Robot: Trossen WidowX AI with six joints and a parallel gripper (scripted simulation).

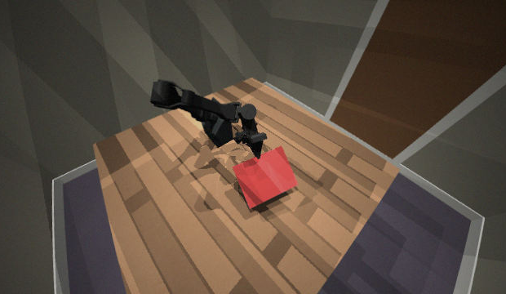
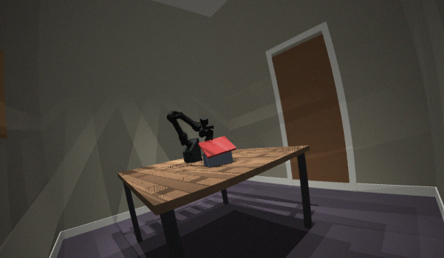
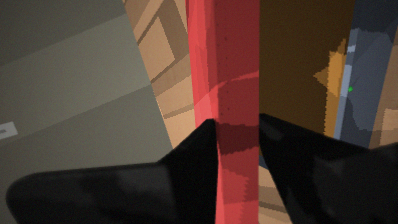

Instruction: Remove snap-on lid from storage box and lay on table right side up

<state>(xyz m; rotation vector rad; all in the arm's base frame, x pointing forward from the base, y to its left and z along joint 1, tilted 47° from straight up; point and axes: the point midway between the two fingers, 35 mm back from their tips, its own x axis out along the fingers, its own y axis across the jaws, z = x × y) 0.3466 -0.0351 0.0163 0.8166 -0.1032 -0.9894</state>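
The red lid is 7 cm ahead of my gripper tip, 3 cm to the right of it and 4 cm below it. The rest, counted from my gripper tip: box (5 cm ahead, 2 cm to the right, 13 cm below).
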